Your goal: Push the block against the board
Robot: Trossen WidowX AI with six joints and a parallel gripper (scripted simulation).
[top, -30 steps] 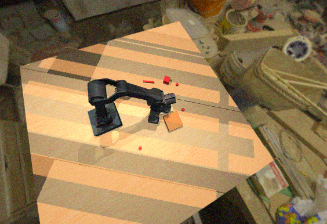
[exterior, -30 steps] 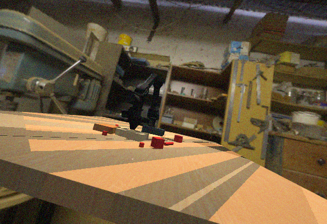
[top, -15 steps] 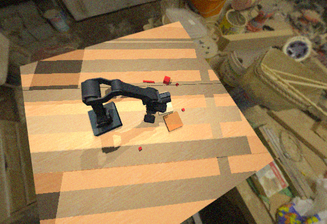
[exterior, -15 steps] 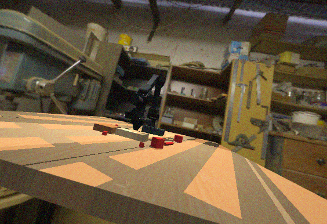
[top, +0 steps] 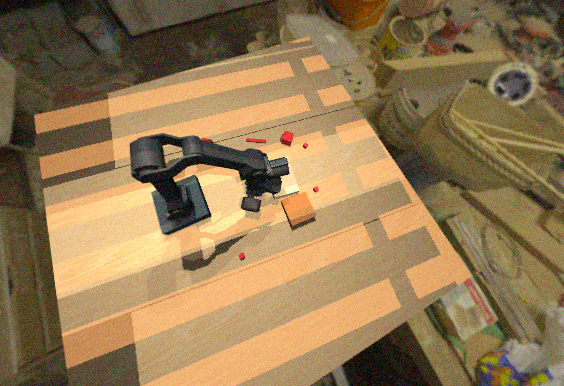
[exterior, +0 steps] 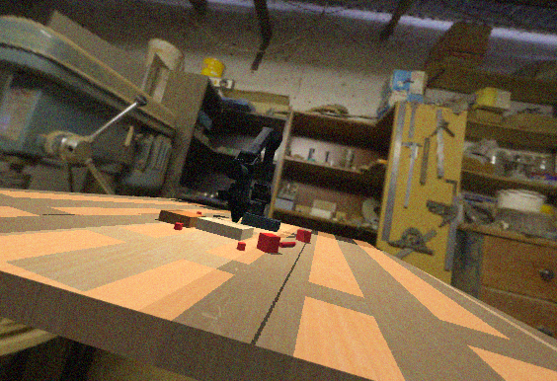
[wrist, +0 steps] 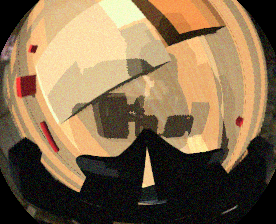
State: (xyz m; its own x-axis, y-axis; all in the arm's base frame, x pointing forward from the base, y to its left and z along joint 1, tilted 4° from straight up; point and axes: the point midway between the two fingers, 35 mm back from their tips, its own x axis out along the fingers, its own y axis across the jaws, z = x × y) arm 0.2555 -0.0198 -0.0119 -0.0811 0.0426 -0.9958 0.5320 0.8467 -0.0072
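Right now my gripper tip is 110 mm short of the pale board and 10 mm to the right of it. Round my gripper tip: brown square block: 130 mm to the right, 120 mm ahead; thin red strip: 210 mm to the left, 80 mm ahead, 10 mm below.
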